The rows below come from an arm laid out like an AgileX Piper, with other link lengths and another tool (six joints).
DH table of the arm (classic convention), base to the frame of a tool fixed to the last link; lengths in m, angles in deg. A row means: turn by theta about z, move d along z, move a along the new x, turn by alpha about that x. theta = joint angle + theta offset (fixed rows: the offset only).
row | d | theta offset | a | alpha
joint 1 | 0.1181 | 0.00 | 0.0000 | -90.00
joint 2 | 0.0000 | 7.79 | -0.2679 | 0.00
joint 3 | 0.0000 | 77.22 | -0.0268 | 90.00
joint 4 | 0.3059 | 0.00 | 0.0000 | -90.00
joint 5 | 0.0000 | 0.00 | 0.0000 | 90.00
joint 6 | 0.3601 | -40.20 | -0.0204 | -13.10
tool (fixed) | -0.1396 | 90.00 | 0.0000 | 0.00
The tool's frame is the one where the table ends.
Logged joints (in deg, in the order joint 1, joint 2, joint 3, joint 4, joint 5, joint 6), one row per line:
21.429, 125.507, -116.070, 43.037, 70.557, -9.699
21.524, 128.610, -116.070, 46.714, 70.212, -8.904
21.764, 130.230, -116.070, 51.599, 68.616, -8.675
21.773, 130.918, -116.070, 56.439, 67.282, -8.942
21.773, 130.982, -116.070, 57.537, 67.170, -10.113
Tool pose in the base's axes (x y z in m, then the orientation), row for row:
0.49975, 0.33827, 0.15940, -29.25, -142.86, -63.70
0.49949, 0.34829, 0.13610, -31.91, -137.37, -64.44
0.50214, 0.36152, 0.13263, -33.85, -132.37, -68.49
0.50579, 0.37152, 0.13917, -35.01, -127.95, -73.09
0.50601, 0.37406, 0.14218, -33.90, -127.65, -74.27
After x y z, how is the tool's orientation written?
As a rotation vector, in degrees.
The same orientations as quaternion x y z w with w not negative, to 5 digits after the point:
-0.18077, -0.88291, -0.39368, 0.18112
-0.20094, -0.86504, -0.40579, 0.21599
-0.21529, -0.84188, -0.43560, 0.23485
-0.22402, -0.81872, -0.46769, 0.24652
-0.21685, -0.81656, -0.47510, 0.24594

